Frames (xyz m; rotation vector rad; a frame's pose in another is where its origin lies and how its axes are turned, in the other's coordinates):
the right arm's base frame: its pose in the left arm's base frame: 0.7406 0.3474 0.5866 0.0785 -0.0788 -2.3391
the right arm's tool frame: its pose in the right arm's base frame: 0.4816 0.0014 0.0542 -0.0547 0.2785 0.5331
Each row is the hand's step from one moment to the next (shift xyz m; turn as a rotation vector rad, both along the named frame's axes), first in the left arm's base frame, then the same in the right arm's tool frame.
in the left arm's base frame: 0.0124 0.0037 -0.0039 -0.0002 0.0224 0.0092
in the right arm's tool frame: -0.0049 0.0107 -0.0066 -0.0235 -0.0044 0.0037
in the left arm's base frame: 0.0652 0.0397 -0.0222 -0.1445 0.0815 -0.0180
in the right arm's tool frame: -0.0446 0.0515 -0.0411 -0.0437 -0.1605 -0.0128
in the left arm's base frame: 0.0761 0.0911 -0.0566 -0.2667 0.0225 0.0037
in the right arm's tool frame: -0.0863 0.0464 -0.0877 0.0305 -0.2627 0.0415
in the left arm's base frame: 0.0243 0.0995 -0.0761 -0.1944 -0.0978 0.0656
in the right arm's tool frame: -0.0789 -0.0077 -0.1000 0.1136 -0.1582 0.1171
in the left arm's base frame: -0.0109 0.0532 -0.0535 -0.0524 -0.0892 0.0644
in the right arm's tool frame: -0.0341 -0.0286 -0.0619 0.0778 -0.0231 0.0909
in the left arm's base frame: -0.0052 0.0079 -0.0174 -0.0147 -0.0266 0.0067
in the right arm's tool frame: -0.0019 -0.0087 -0.0177 0.0263 -0.0073 0.0150
